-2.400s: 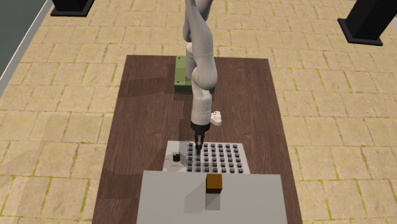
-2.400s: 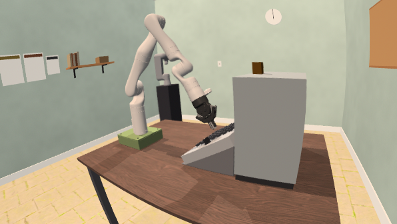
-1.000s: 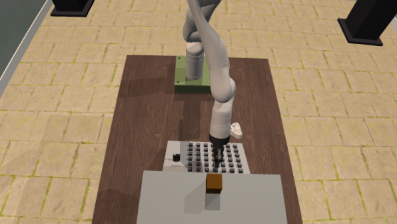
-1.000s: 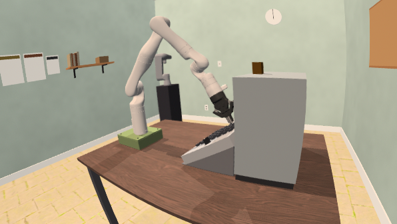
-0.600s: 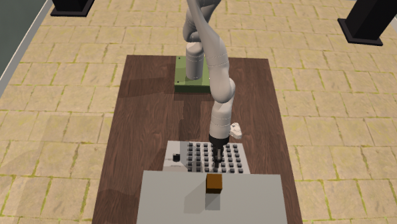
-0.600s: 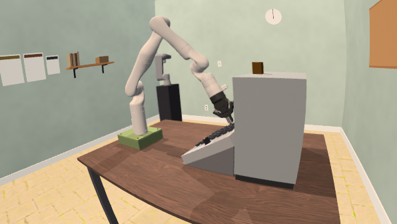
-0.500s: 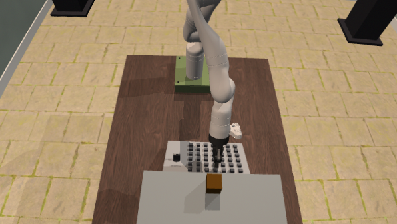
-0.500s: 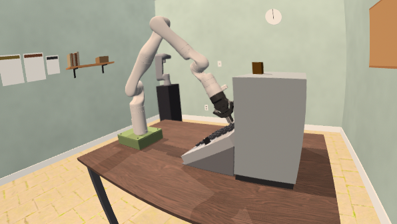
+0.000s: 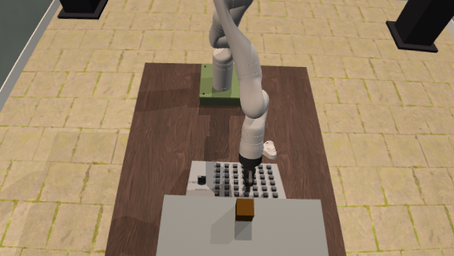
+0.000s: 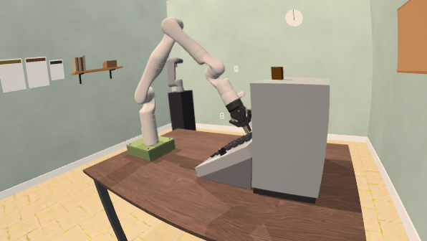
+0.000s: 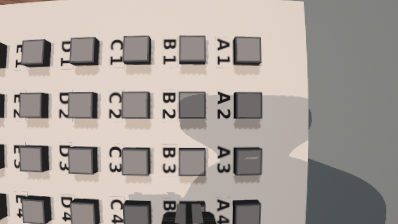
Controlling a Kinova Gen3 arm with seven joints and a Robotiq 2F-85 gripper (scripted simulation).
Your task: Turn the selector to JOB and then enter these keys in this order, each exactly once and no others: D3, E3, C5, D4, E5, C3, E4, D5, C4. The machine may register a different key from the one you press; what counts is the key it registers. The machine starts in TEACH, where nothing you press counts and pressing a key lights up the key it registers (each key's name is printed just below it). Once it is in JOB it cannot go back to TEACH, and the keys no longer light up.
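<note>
My hand is 1 cm past the C4 key and 4 cm above it. From my hand the other things lie so: C5 key (1 cm behind, 4 cm to the right, 4 cm below); then C3 key (1 cm behind, 3 cm to the left, 4 cm below); then D4 key (4 cm behind, 6 cm below).
</note>
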